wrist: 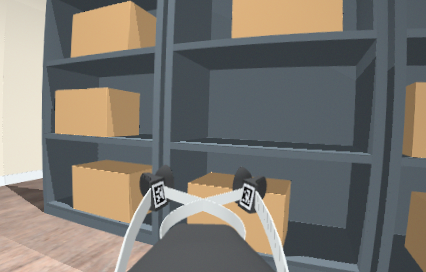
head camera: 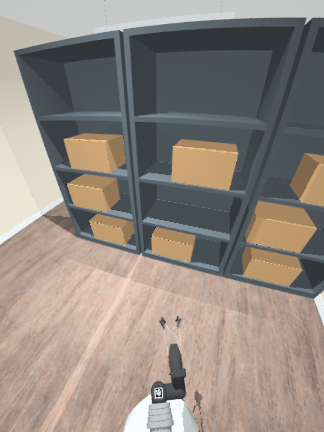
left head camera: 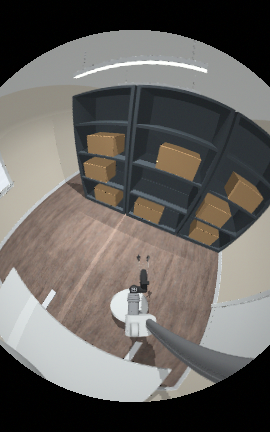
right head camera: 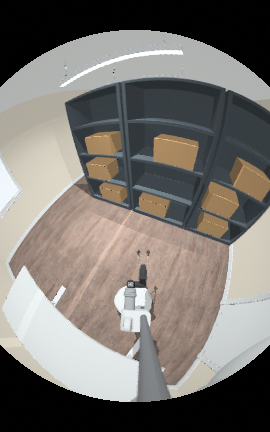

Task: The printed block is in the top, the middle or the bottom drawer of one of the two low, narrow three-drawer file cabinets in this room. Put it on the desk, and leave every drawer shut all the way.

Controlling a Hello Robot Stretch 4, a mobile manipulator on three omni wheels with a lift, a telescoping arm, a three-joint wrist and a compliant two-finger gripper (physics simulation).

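Frame: origin at the robot's base, x right, y back, z down, level; metres.
Where they show: gripper, fingertip midpoint: (wrist: 203, 180) (head camera: 169, 316) (left head camera: 142, 254) (right head camera: 143, 249).
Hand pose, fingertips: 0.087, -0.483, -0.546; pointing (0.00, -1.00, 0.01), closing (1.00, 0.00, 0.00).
After its pixels a point has its place, as x, y, z.
My gripper (head camera: 170, 321) {0.087, -0.483, -0.546} (left head camera: 143, 258) {0.087, -0.483, -0.546} (right head camera: 143, 253) {0.087, -0.483, -0.546} (wrist: 203, 180) {0.087, -0.483, -0.546} is open, its two dark fingertips well apart with nothing between them. It is held out in front of the robot's base, above the wood floor and short of the shelves. The white desk (left head camera: 80, 360) {-0.341, 0.468, -0.693} (right head camera: 60, 332) {-0.491, 0.359, -0.692} shows behind and to the left of the base in the left and right head camera views. The visible part of its top bears no block. Neither file cabinet shows in these views, and the printed block does not show either.
Three tall dark bookcases stand side by side ahead; the middle one (head camera: 200, 119) {0.342, -1.228, -1.419} holds cardboard boxes (head camera: 204, 167) {0.411, -1.219, -1.111} (wrist: 240, 17) {0.224, -1.300, -1.058}, as do its neighbours. A beige wall (head camera: 12, 175) {-1.814, -2.267, -0.717} is at the left. A white door (left head camera: 250, 305) {1.177, 0.266, -0.701} (right head camera: 240, 325) {1.094, 0.457, -0.507} is at the lower right.
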